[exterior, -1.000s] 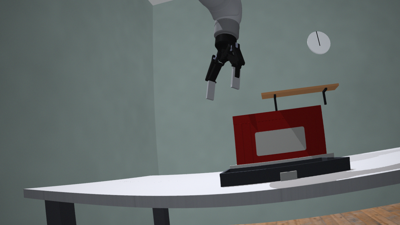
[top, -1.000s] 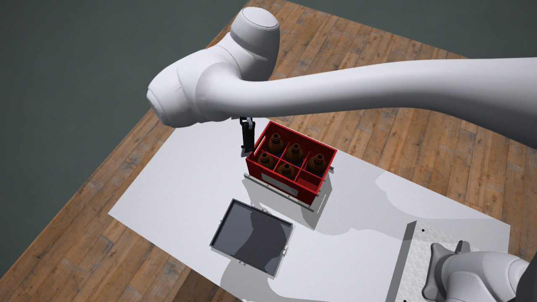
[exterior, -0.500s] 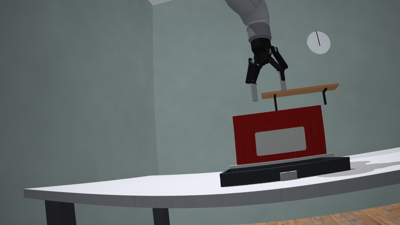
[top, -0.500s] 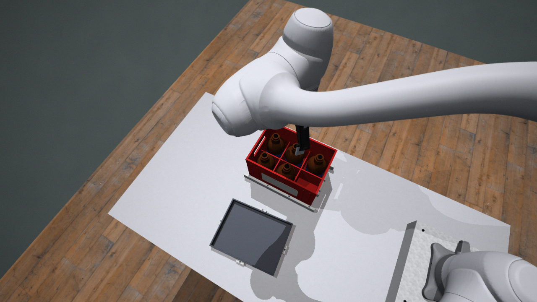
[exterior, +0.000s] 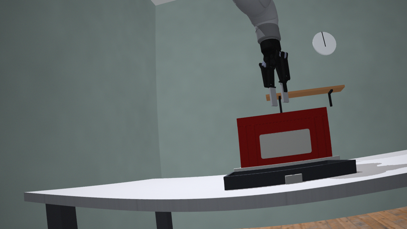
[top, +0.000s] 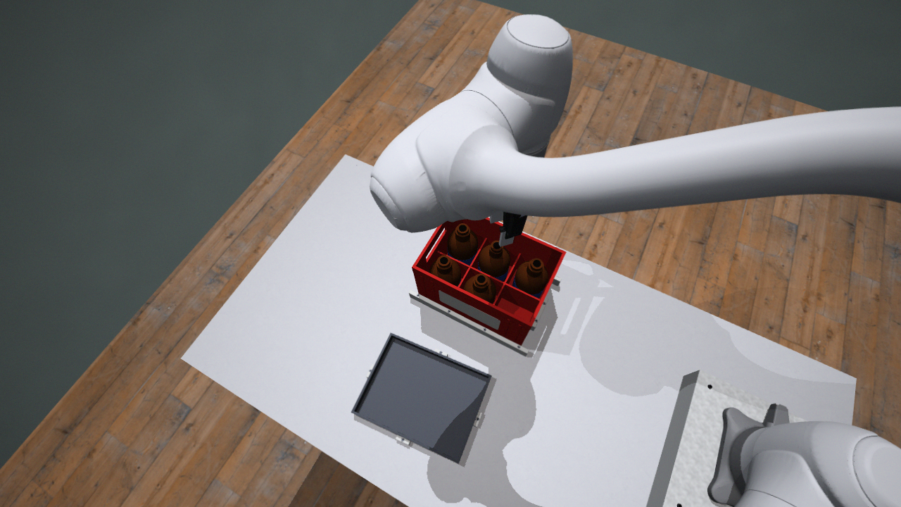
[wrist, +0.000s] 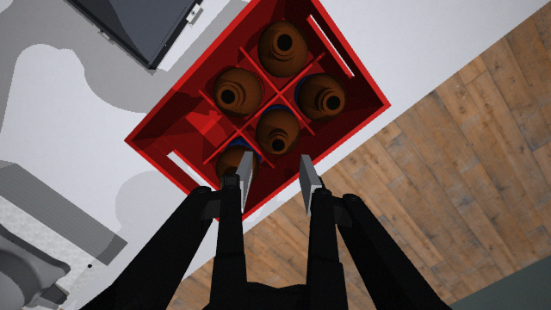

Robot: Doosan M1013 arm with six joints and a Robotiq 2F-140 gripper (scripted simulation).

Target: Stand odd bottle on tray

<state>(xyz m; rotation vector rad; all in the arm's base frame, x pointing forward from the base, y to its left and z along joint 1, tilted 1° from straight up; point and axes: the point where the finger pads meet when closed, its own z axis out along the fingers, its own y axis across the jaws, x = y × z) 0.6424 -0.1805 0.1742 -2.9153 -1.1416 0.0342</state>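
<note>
The crate is 17 cm below my hand and 4 cm to the left of it. The rest, counted from my hand: dark tray 33 cm to the left, 25 cm below, 2 cm ahead.
</note>
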